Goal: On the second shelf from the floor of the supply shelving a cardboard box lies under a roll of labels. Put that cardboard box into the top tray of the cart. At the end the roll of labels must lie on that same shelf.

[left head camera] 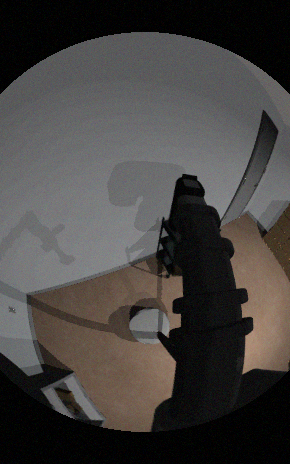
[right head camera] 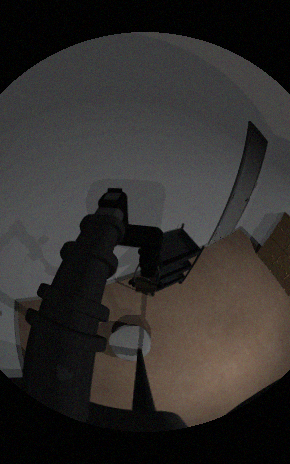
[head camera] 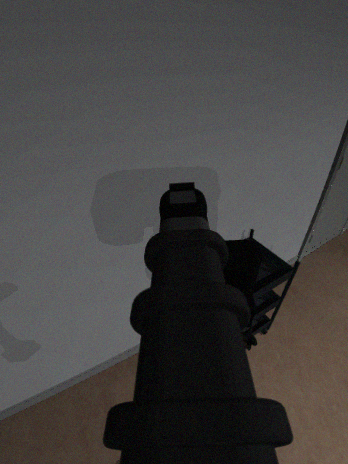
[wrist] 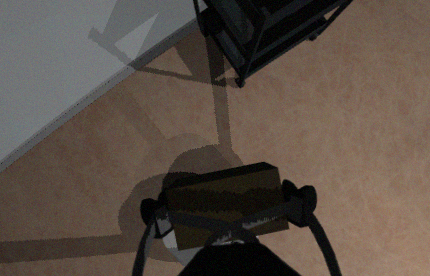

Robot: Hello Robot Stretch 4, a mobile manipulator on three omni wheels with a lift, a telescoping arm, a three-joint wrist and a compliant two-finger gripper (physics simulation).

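Seen in the pictures: gripper, fingertip midpoint: [right head camera: 145, 285] [wrist: 229, 199]; robot's base at its link origin: [left head camera: 148, 324] [right head camera: 130, 341].
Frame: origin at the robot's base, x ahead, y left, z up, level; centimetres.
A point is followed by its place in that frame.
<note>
My gripper [wrist: 229, 199] @[x 31.7, y -8.9, z 99.1 cm] is shut on the cardboard box [wrist: 227, 192] @[x 33.2, y -8.8, z 103.3 cm] and holds it above the floor, one fingertip at each end. In the right head camera the gripper and box [right head camera: 145, 285] @[x 30.2, y -8.7, z 103.3 cm] show small and dark below the wrist. The dark cart [head camera: 278, 274] @[x 82.9, y -51.8, z 63.5 cm] [left head camera: 168, 252] @[x 73.1, y -13.8, z 42.2 cm] [right head camera: 175, 246] @[x 88.3, y -35.4, z 63.5 cm] [wrist: 281, 30] @[x 71.0, y -32.4, z 37.0 cm] stands by the wall, beyond the gripper and apart from the box in the wrist view. The arm and wrist hide part of the cart in the head views. The roll of labels and the supply shelving cannot be made out.
A pale round object [left head camera: 149, 326] @[x -0.6, y 0.0, z 18.7 cm] [right head camera: 131, 343] @[x -0.8, y -2.0, z 18.6 cm] stands on the brown floor [left head camera: 110, 375] @[x -76.5, y 37.2, z -2.7 cm] [right head camera: 210, 325] @[x 16.9, y -95.5, z -2.7 cm] below the arm. The grey wall [head camera: 75, 125] @[x 75.7, y 30.8, z 145.2 cm] runs behind the cart. A white-edged unit [left head camera: 89, 404] with something brown is at lower left. A brown surface [right head camera: 278, 250] @[x 105.6, y -262.9, z 43.2 cm] is at far right.
</note>
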